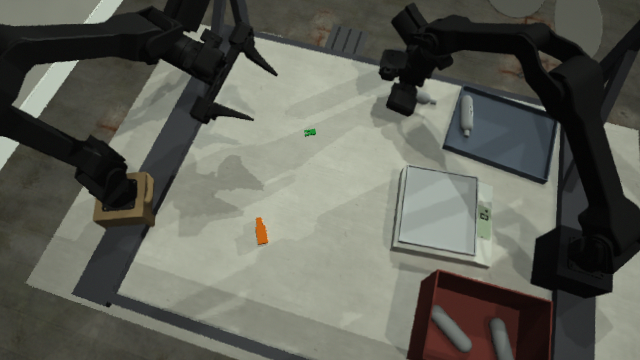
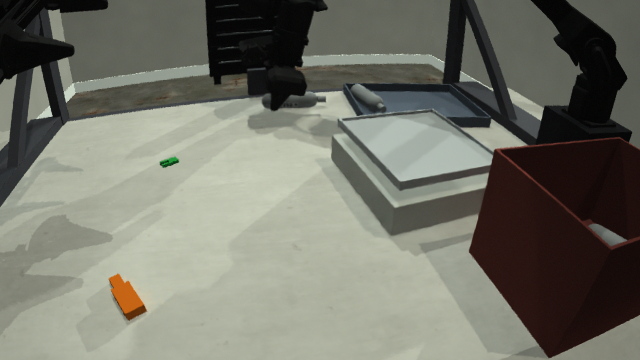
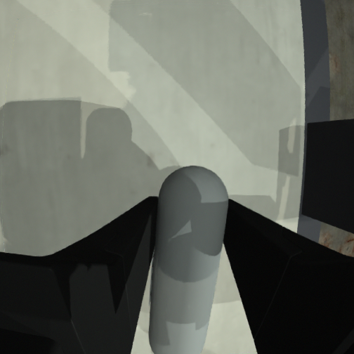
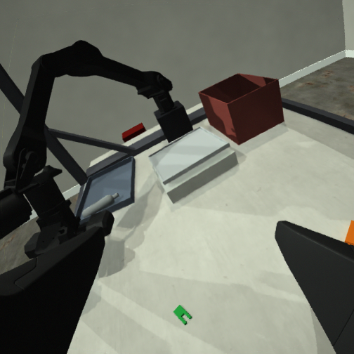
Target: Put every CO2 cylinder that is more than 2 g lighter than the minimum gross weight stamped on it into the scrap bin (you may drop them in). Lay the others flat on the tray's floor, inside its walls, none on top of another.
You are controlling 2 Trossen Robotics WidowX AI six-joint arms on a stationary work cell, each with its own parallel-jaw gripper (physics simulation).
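Frame: origin at the left arm's base, x ahead, y left, z up, level; metres.
Seen in the pictures: left gripper, fingertip midpoint: [image 1: 398, 91] [image 2: 273, 105]; right gripper, fingertip midpoint: [image 1: 265, 97] [image 2: 91, 26]; left arm's base, origin of the base link: [image 1: 586, 257] [image 2: 588, 118]; right arm's base, origin of the base link: [image 1: 120, 195].
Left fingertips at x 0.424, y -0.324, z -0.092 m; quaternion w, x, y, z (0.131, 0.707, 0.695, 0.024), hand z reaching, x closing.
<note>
Pixels of each thing's top centre, then the offset from my left fingertips to it. "spot": a spot on its surface instead.
- grey CO2 cylinder, middle of its top: [image 2: 293, 92] [image 1: 414, 91] 0.005 m left, 0.038 m back, 0.025 m up
- blue tray, middle of its top: [image 2: 414, 98] [image 1: 503, 129] 0.036 m left, 0.263 m back, 0.016 m up
- red scrap bin, middle of its top: [image 2: 617, 177] [image 1: 490, 329] 0.511 m left, 0.264 m back, 0.116 m up
- scale, surface spot: [image 2: 415, 150] [image 1: 429, 216] spot: 0.325 m left, 0.135 m back, 0.058 m up
- display, surface spot: [image 1: 484, 216] spot: 0.276 m left, 0.250 m back, 0.030 m up
- small green piece, middle of its top: [image 2: 169, 160] [image 1: 309, 132] 0.185 m left, 0.171 m ahead, 0.000 m up
- orange piece, middle of its top: [image 2: 122, 290] [image 1: 260, 229] 0.449 m left, 0.186 m ahead, 0.005 m up
My left gripper [image 1: 404, 102] [image 2: 280, 101] [image 3: 188, 206] is shut on a grey CO2 cylinder [image 1: 424, 97] [image 2: 300, 100] [image 3: 187, 280] near the far table edge, across its body. The cylinder is level; whether it touches the table is unclear. Its stamped figures are not readable. Another cylinder [image 1: 466, 114] [image 2: 367, 97] [image 4: 100, 205] lies flat in the blue tray [image 1: 515, 137] [image 2: 425, 101] [image 4: 112, 182]. Two cylinders [image 1: 451, 329] [image 1: 501, 340] lie in the red scrap bin [image 1: 422, 320] [image 2: 530, 260] [image 4: 257, 112]. My right gripper [image 1: 265, 97] [image 4: 191, 232] is open and empty, above the table.
A scale [image 1: 437, 210] [image 2: 415, 150] [image 4: 192, 152] stands between the tray and the bin, with a bare plate and a display [image 1: 484, 216] showing 0. A small green piece [image 1: 310, 132] [image 2: 169, 161] [image 4: 182, 314] and an orange piece [image 1: 261, 231] [image 2: 127, 297] lie on the table.
</note>
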